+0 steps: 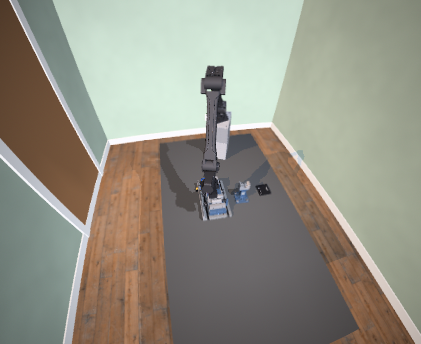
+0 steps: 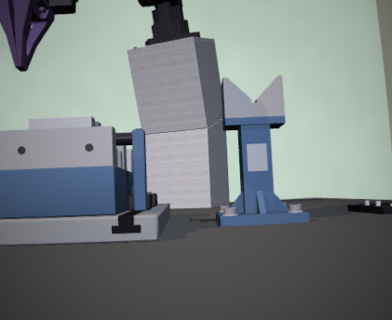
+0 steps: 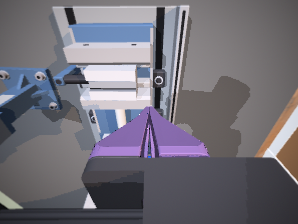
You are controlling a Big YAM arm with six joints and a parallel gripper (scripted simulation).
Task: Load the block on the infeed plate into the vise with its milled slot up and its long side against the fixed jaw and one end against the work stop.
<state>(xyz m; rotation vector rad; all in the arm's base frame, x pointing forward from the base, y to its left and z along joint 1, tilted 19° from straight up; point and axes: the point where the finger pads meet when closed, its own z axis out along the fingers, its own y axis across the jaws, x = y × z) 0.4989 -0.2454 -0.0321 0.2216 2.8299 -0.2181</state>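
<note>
Now: the part 10 mm ahead of my hand, 50 mm to the left of it and 70 mm below it. From my hand the other things lie so: dark work stop rod 20 mm ahead, 90 mm to the left, 80 mm below; then moving jaw 20 mm behind, 50 mm to the left, 100 mm below; then fixed jaw 40 mm ahead, 40 mm to the left, 100 mm below.
</note>
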